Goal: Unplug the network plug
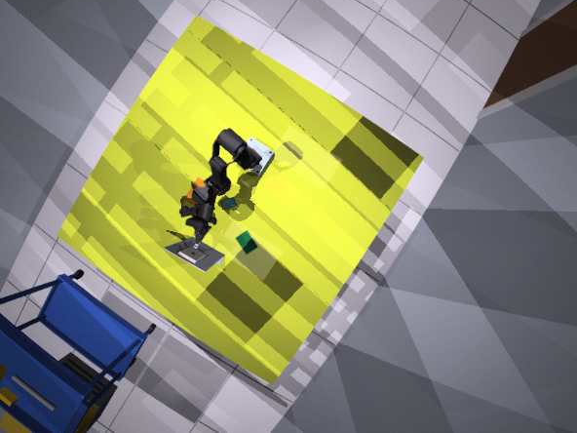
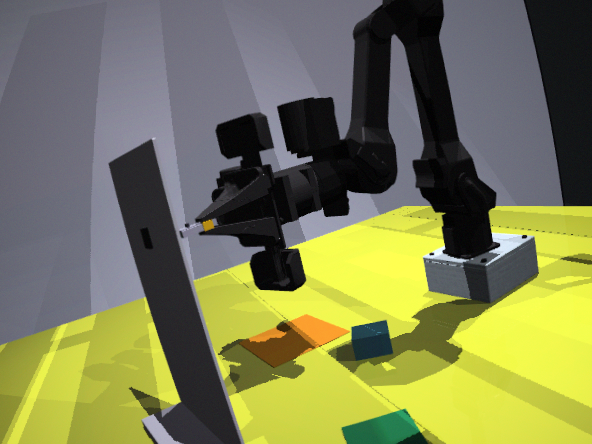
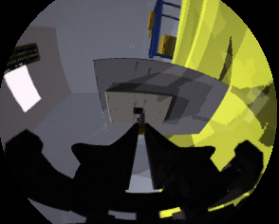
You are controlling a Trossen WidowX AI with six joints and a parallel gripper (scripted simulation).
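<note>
The orange marked square is 210 mm below my gripper tip, 170 mm to the right of it and 90 mm behind it. Also, from my gripper tip: flat green patch (210 mm below, 130 mm to the left, 90 mm behind); then grey upright panel (80 mm below, 50 mm ahead, 20 mm to the left); then network plug (10 mm ahead).
</note>
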